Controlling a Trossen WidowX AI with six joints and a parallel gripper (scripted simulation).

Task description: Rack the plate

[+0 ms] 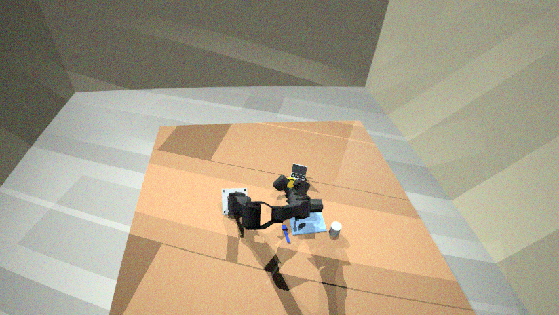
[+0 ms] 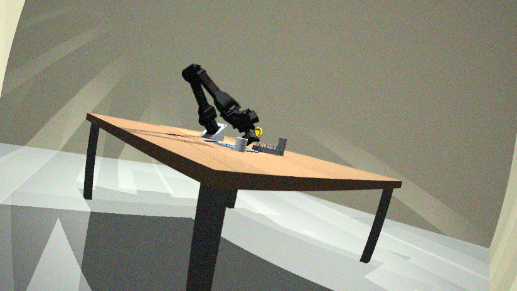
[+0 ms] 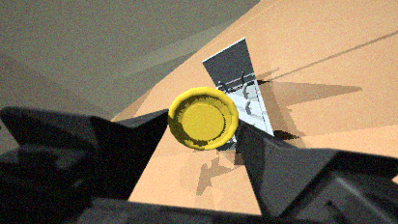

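Now: the grey dish rack 5 cm ahead of my gripper tip, 4 cm to the left of it and 5 cm below it. From my gripper tip the other things lie so: blue spoon (8 cm behind, 21 cm to the right, 6 cm below); then light blue mat (3 cm ahead, 17 cm to the right, 7 cm below); then yellow plate (1 cm to the right).
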